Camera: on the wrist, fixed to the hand. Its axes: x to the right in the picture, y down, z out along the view.
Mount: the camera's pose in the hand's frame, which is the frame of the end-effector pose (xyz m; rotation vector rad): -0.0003 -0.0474 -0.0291 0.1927 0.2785 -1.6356
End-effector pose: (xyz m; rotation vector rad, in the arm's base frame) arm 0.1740 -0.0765 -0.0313 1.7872 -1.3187 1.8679
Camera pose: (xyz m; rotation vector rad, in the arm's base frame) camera 0.1879 -0.0286 -0.0067 1.5853 0.4989 1.0811
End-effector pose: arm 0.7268 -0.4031 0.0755 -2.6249 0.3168 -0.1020
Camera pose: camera 0.7325 -0.3761 0.1238 -1.9624 -1.6534 -0.9253
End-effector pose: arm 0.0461 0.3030 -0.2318 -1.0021 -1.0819 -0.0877
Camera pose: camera 0.0420 0.2546 -0.2047 0.2812 -1.3500 -1.3580
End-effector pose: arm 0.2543 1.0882 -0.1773 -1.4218 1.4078 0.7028
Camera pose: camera 0.2931 1.0549 -0.1555 -1.9380 0.1180 -0.6784
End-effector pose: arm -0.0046 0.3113 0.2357 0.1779 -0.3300 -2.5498
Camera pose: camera -0.0230 0.3444 0.1949 -0.6671 0.1971 1.9915
